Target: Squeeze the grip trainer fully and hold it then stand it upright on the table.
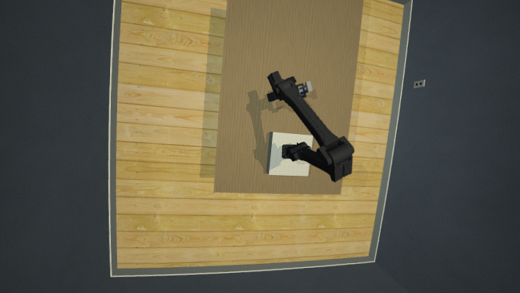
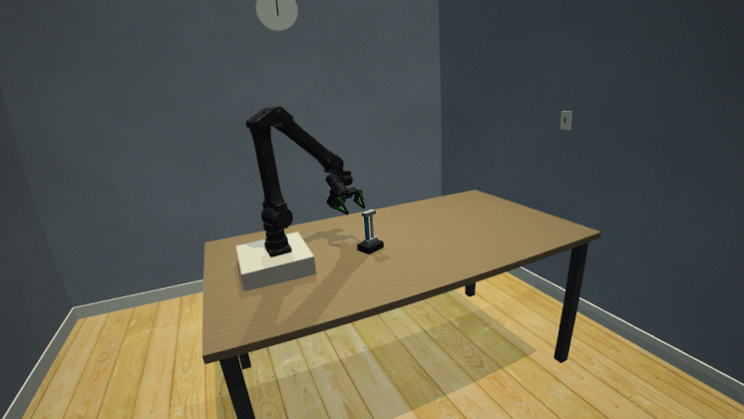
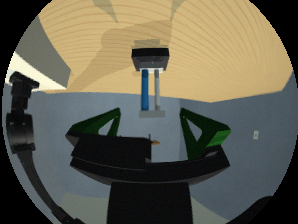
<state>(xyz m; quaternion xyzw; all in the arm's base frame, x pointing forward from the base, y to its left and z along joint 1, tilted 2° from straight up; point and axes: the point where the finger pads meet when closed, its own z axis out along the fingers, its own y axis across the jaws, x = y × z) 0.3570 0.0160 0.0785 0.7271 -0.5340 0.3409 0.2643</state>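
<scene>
My hand is 40 mm short of the thin grey bar, 70 mm to the left of it and 60 mm above it.
</scene>
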